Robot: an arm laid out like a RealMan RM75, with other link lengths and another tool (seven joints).
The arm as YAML. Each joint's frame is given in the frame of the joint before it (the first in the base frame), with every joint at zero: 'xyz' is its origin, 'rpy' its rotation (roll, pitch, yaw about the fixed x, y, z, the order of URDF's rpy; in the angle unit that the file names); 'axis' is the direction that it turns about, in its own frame. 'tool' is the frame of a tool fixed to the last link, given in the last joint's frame.
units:
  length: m
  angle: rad
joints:
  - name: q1
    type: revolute
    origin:
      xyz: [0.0, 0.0, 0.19]
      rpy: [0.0, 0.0, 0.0]
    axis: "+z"
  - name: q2
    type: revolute
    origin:
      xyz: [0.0, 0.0, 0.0]
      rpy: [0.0, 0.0, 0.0]
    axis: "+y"
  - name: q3
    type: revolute
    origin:
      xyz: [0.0, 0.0, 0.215]
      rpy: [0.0, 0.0, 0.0]
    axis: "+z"
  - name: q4
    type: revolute
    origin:
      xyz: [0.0, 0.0, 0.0]
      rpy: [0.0, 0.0, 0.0]
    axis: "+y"
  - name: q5
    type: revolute
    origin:
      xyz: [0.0, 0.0, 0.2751]
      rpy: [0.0, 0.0, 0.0]
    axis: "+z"
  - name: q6
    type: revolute
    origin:
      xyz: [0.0, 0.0, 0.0]
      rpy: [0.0, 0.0, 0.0]
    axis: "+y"
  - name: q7
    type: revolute
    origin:
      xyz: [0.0, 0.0, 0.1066]
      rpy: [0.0, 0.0, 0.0]
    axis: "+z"
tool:
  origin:
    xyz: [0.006, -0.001, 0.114]
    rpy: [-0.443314, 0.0, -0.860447]
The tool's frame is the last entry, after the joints.
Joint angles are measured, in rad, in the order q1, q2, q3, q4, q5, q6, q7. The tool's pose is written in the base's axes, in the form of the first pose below.
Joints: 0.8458 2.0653 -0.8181 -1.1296 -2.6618 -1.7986 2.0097
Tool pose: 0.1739 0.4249 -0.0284 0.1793 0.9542 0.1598 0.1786
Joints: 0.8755 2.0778 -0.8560 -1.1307 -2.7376 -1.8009 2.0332
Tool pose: 0.1725 0.4252 -0.0333 0.1953 0.9437 0.1541 0.2179
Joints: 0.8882 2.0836 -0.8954 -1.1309 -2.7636 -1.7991 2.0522
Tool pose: 0.1691 0.4250 -0.0384 0.2049 0.9365 0.1546 0.2389
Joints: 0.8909 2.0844 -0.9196 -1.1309 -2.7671 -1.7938 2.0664
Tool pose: 0.1672 0.4254 -0.0413 0.2073 0.9338 0.1544 0.2473
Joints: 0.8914 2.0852 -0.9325 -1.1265 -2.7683 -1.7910 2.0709
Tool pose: 0.1672 0.4248 -0.0439 0.2109 0.9321 0.1545 0.2508
